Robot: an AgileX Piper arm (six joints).
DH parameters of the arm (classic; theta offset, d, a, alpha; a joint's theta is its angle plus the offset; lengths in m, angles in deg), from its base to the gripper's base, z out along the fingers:
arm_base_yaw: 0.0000 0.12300 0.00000 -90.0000
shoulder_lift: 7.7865 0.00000 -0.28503 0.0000
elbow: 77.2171 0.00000 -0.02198 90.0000
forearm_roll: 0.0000 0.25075 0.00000 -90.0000
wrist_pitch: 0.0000 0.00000 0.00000 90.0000
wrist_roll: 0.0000 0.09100 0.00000 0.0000
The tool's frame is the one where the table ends.
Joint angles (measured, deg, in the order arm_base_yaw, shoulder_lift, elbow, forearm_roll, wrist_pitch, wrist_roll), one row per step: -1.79 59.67 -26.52 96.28 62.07 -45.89; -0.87 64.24 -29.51 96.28 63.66 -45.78; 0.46 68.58 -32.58 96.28 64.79 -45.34; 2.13 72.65 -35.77 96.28 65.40 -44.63; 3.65 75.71 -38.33 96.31 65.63 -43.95; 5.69 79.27 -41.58 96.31 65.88 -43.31; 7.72 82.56 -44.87 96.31 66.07 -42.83; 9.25 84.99 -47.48 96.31 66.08 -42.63; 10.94 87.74 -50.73 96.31 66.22 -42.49; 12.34 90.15 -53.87 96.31 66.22 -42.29; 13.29 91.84 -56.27 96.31 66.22 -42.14; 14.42 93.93 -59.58 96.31 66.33 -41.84; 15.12 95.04 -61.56 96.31 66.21 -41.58; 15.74 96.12 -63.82 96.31 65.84 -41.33; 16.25 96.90 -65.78 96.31 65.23 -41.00
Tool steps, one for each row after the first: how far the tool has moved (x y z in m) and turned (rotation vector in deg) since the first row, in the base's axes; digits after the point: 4 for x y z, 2 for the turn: 0.0151 0.0036 0.0016 0.85 1.48 2.29; 0.0299 0.0087 0.0025 1.61 3.02 4.53; 0.0446 0.0154 0.0030 2.19 4.50 6.61; 0.0558 0.0220 0.0031 2.56 5.62 8.21; 0.0688 0.0316 0.0033 2.83 6.53 10.37; 0.0808 0.0422 0.0039 2.99 7.01 12.49; 0.0899 0.0507 0.0044 2.99 7.06 14.01; 0.1004 0.0611 0.0058 3.03 6.73 15.81; 0.1102 0.0705 0.0077 3.07 6.22 17.21; 0.1173 0.0773 0.0097 3.12 5.68 18.16; 0.1264 0.0860 0.0134 3.31 4.77 19.40; 0.1314 0.0914 0.0162 3.39 4.17 19.99; 0.1373 0.0965 0.0203 3.40 3.26 20.29; 0.1422 0.1007 0.0245 3.35 2.43 20.25
